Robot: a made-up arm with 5 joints.
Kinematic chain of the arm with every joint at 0, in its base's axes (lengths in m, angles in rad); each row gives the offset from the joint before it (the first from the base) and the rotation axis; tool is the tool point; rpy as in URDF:
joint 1: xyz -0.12 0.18 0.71 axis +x
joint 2: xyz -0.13 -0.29 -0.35 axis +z
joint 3: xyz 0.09 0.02 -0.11 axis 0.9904 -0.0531 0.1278
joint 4: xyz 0.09 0.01 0 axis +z
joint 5: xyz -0.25 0 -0.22 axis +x
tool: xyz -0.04 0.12 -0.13 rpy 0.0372 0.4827 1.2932
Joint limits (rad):
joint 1: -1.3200..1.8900
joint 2: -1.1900..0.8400
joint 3: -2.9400..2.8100
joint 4: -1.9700..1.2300
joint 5: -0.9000..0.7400
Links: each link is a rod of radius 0.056 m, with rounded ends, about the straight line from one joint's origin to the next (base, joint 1, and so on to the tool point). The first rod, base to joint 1, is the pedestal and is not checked.
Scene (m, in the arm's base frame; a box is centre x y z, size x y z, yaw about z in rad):
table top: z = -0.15
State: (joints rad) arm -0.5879 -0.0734 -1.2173 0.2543 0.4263
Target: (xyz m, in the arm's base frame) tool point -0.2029 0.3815 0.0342
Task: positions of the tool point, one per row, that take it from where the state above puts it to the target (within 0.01 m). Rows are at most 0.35 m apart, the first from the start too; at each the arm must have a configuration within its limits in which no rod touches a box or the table.
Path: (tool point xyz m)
1: -0.4009 -0.4136 0.1409
2: -0.3496 -0.1568 -0.0313
3: -0.2809 0.1347 -0.0641
4: -0.2029 0.3815 0.0342

